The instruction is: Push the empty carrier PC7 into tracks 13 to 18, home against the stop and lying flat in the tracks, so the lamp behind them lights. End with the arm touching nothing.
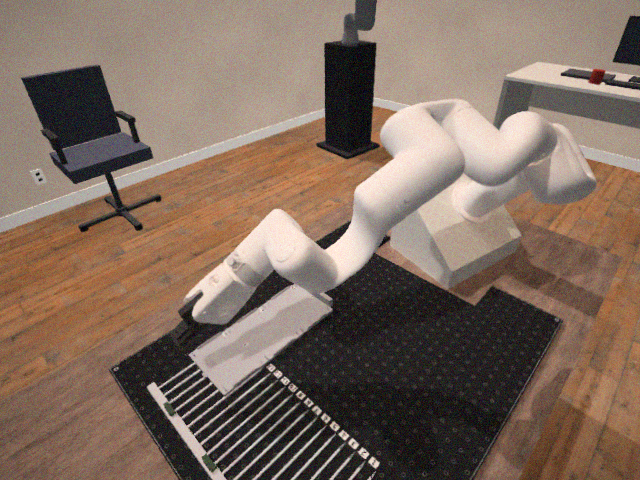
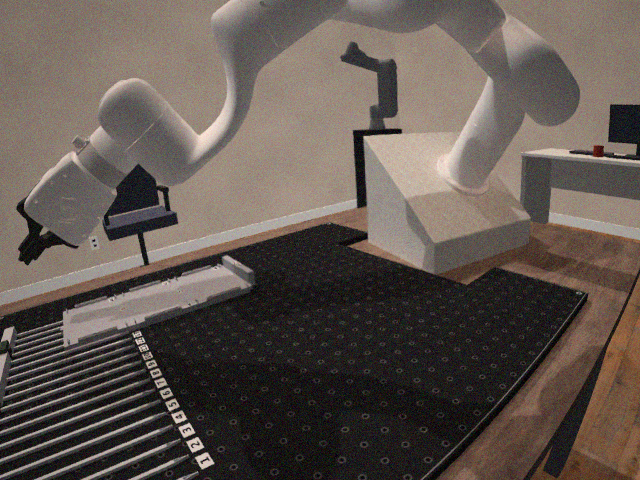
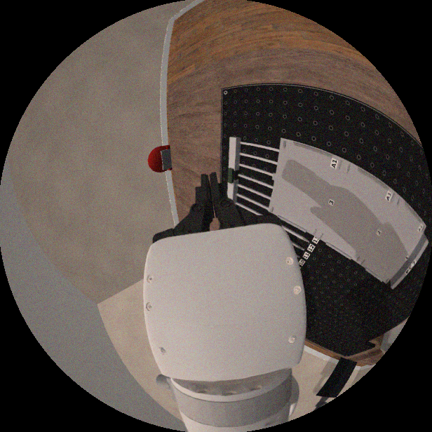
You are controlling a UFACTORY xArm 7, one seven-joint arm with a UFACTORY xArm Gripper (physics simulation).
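Where they show: gripper, fingertip midpoint: (image 1: 176, 340) (image 2: 23, 257); arm's base, origin of the base link: (image 1: 470, 203) (image 2: 462, 176).
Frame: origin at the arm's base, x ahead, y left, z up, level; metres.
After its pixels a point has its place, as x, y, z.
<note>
The empty grey carrier PC7 (image 1: 261, 335) {0.652, -0.096, -0.124} (image 2: 155, 299) {0.635, -0.101, -0.124} (image 3: 345, 210) has its front end over the far tracks (image 1: 178, 379) {0.840, -0.121, -0.135} (image 3: 257, 185), beside label 13. Its rear end, with a raised rim, is over the black board. A gap with bare rails shows between its front edge and the white stop bar (image 1: 186, 431) {0.874, 0.001, -0.119} (image 2: 5, 361) {0.871, -0.020, -0.120} (image 3: 233, 155). Whether it lies fully flat cannot be told. A green block (image 1: 169, 408) {0.880, -0.057, -0.113} (image 3: 230, 175) on the stop looks dark. My gripper (image 1: 180, 336) {0.819, -0.098, -0.005} (image 2: 26, 254) {0.819, -0.098, -0.005} (image 3: 210, 183) is shut and empty. It hangs in the air, above and apart from the carrier, near the stop end.
Number labels (image 1: 325, 418) {0.667, 0.138, -0.134} (image 2: 165, 393) {0.667, 0.138, -0.134} run along the entry side of the tracks on the black perforated board (image 1: 413, 356) {0.436, 0.160, -0.134} (image 2: 330, 330) {0.447, 0.131, -0.134}. The arm's slanted base (image 1: 465, 237) {0.089, 0.049, -0.048} (image 2: 408, 217) {0.181, 0.008, -0.057} stands behind it. An office chair (image 1: 103, 149), a black pedestal (image 1: 348, 98) and a desk (image 1: 553, 80) stand farther off.
</note>
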